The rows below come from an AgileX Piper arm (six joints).
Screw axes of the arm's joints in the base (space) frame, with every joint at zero. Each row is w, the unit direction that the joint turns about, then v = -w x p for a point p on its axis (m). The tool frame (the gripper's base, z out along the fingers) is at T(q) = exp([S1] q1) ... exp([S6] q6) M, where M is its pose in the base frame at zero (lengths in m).
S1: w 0 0 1 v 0.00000 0.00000 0.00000
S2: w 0 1 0 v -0.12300 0.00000 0.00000
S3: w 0 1 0 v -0.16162 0.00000 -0.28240
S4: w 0.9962 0 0.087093 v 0.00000 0.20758 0.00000
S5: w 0 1 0 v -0.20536 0.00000 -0.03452
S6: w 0.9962 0 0.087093 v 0.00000 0.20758 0.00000
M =
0.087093 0 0.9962 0.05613
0 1 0 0.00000
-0.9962 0 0.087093 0.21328
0 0 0 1
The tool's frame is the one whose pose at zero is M.
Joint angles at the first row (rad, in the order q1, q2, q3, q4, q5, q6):
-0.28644 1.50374 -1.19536 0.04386 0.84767 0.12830
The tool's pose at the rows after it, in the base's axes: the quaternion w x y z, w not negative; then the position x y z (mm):
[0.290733, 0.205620, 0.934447, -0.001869, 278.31, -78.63, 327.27]
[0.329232, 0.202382, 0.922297, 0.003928, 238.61, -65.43, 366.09]
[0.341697, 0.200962, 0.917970, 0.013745, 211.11, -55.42, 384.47]
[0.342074, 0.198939, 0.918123, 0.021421, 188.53, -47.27, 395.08]
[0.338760, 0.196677, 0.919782, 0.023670, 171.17, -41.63, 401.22]
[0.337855, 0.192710, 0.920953, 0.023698, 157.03, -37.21, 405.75]
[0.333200, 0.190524, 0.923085, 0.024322, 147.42, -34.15, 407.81]
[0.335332, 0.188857, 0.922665, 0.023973, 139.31, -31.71, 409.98]
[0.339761, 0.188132, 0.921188, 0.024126, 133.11, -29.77, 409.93]
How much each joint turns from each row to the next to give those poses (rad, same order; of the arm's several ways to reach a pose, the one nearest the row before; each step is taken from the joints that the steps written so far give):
0.00000 -0.11447 0.00001 0.00208 0.02786 -0.00030
-0.00001 -0.16012 -0.00001 0.01674 0.08023 -0.00083
0.00001 -0.09579 -0.00001 0.02073 0.07080 0.00002
0.00002 -0.07101 0.00003 0.01452 0.07124 0.00001
-0.00003 -0.05130 0.00000 0.00346 0.05865 -0.00003
-0.00003 -0.04176 0.00000 0.00112 0.04389 -0.00421
0.00008 -0.02640 -0.00002 0.00107 0.03648 -0.00197
-0.00009 -0.02508 0.00151 0.00006 0.01905 -0.00103
0.00011 -0.02349 0.01117 0.00099 0.00293 0.00011

